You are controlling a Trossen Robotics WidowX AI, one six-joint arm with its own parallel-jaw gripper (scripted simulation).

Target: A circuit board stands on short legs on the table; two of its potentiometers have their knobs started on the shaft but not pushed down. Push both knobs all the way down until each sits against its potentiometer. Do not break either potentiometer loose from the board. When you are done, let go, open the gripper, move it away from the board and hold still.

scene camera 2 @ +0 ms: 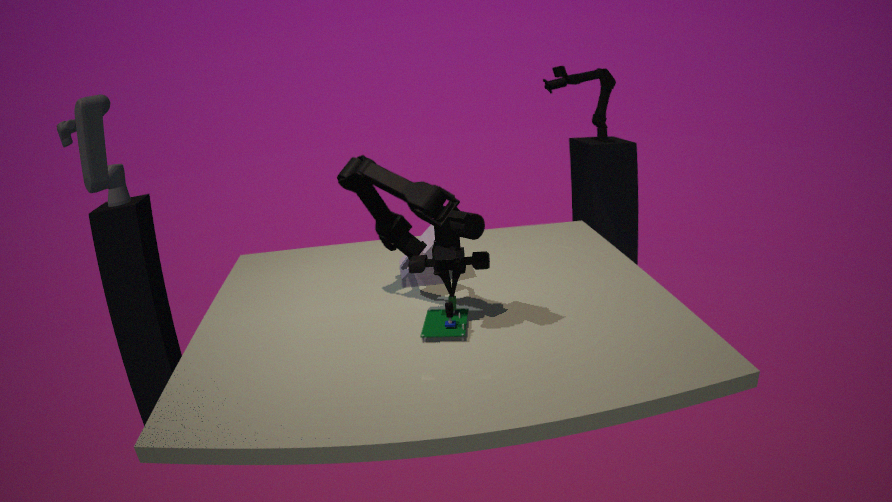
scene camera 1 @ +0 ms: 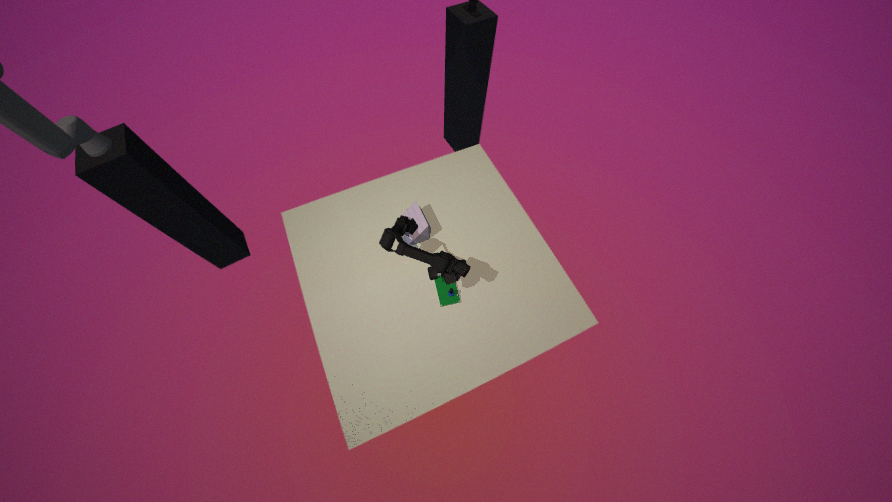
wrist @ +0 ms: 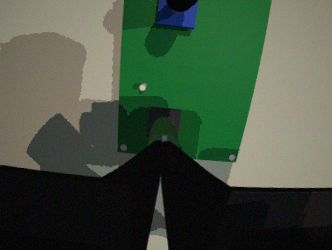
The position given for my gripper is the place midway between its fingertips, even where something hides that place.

Note:
I see my gripper point(scene camera 2: 452, 296).
My gripper shows as well in the wrist view point(wrist: 162, 148).

